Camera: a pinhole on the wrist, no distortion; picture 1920 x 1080 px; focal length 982.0 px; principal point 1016.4 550.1 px. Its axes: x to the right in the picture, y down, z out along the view. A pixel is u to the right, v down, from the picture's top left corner.
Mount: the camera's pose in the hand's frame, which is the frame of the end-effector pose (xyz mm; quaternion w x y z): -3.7 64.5 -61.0 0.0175 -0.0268 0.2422 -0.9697
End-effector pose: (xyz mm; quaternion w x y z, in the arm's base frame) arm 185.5 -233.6 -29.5 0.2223 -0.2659 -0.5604 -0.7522
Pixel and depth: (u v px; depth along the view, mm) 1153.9 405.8 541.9
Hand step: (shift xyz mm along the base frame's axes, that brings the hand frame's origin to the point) 28.0 474.9 -15.0
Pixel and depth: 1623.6 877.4 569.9
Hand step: 51.6 470.1 -401.5
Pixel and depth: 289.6 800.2 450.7
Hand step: -379.2 307.7 126.2
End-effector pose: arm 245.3 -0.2 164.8 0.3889 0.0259 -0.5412 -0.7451
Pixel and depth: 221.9 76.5 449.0
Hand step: -424.7 92.2 370.9
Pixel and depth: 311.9 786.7 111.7
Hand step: -72.3 -33.2 34.3
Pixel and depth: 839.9 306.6 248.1
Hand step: -120.3 111.6 100.8
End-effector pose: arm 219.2 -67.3 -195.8 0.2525 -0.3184 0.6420 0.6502
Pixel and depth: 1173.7 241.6 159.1
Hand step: -19.7 103.5 34.5
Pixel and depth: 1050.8 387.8 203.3
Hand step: -11.5 133.7 -5.2
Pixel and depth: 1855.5 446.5 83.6
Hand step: 23.3 24.1 71.3
